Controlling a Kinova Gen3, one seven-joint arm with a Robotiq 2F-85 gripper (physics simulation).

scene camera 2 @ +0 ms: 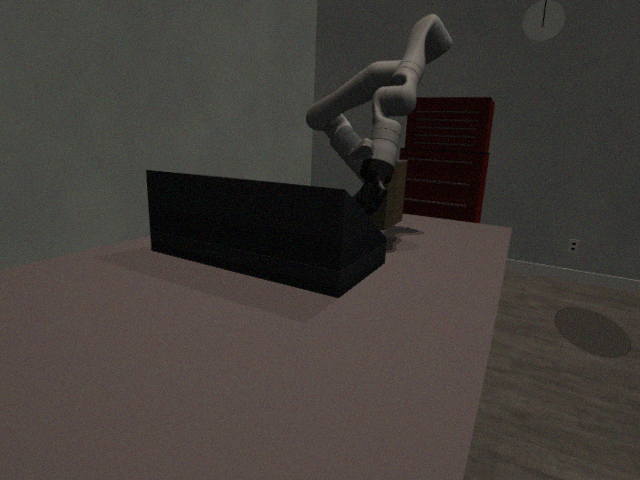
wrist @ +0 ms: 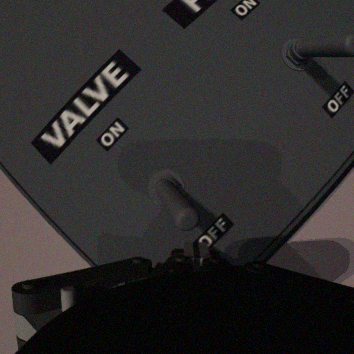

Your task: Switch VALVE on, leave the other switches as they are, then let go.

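Note:
The VALVE switch [wrist: 175, 204] is a grey lever in the wrist view; it leans from its round base toward its OFF label [wrist: 215, 231], away from its ON label [wrist: 112, 134]. The VALVE name plate [wrist: 86, 106] is at the upper left. My gripper [wrist: 194, 257] [scene camera 2: 371, 210] is shut and empty. Its fingertips are at the OFF label's lower edge in the wrist view and partly cover it, just beyond the lever's tip. Whether they touch the lever or the panel cannot be told. In the scene view the gripper is at the sloped side of the black switch box [scene camera 2: 248, 227], whose switches are hidden there.
A second switch [wrist: 322, 47] stands at the upper right of the wrist view, with its own OFF label [wrist: 338, 99]. A tan block [scene camera 2: 397, 198] stands behind the gripper on the table [scene camera 2: 232, 372]. A red tool cabinet [scene camera 2: 448, 129] is at the back.

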